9 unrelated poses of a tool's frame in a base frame.
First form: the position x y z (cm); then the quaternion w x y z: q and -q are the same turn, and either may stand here.
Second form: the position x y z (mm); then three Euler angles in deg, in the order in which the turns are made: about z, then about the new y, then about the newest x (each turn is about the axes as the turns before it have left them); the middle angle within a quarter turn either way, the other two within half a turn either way. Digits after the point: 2 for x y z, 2 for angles.
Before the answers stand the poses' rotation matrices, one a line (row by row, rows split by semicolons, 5 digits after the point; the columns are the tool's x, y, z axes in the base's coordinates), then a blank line. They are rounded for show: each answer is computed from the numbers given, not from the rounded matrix.
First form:
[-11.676, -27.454, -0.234, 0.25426, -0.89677, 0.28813, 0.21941]
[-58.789, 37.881, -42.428, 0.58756, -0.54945, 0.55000, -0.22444]
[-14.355, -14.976, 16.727, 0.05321, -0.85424, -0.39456, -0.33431]
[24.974, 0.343, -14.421, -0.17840, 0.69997, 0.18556, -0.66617]
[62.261, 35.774, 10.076, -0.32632, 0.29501, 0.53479, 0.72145]
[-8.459, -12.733, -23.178, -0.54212, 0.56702, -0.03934, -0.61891]
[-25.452, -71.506, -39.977, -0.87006, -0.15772, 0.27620, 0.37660]
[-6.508, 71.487, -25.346, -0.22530, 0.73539, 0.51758, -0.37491]
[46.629, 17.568, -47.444, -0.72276, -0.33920, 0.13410, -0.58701]
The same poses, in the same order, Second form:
0.73768 -0.62834 -0.24700; -0.40520 -0.70467 0.58246; -0.54004 -0.32959 -0.77442
0.29425 -0.34065 0.89296; -0.86814 0.29546 0.39879; -0.39968 -0.89256 -0.20880
0.46512 0.70968 0.52917; 0.63852 -0.68298 0.35472; 0.61315 0.17290 -0.77081
0.04357 0.02208 -0.99881; 0.49746 -0.86748 0.00252; -0.86639 -0.49698 -0.04878
-0.61297 0.78638 0.07664; -0.15531 -0.21503 0.96418; 0.77469 0.57911 0.25394
0.23081 -0.71566 -0.65921; 0.62643 -0.40912 0.66348; -0.74452 -0.56609 0.35388
0.56377 0.56821 -0.59942; -0.74246 0.66659 -0.06642; 0.36183 0.48249 0.79767
0.18311 0.59231 -0.78463; 0.93018 -0.36270 -0.05672; -0.31819 -0.71945 -0.61737
0.27487 -0.93951 0.20438; 0.75756 0.08073 -0.64776; 0.59207 0.33288 0.73392

[-116.76, -274.54, -2.34, -28.78, 32.69, -156.95]
[-587.89, 378.81, -424.28, -71.28, 23.56, -103.17]
[-143.55, -149.76, 167.27, 53.93, -37.82, 167.36]
[249.74, 3.43, -144.21, 84.99, 60.04, -95.61]
[622.61, 357.74, 100.76, -165.78, -50.78, 66.32]
[-84.59, -127.33, -231.78, 69.77, 48.12, -57.99]
[-254.52, -715.06, -399.77, -52.79, -21.21, 31.17]
[-65.08, 714.87, -253.46, 78.86, 18.55, -130.63]
[466.29, 175.68, -474.44, 70.06, -36.30, 24.40]

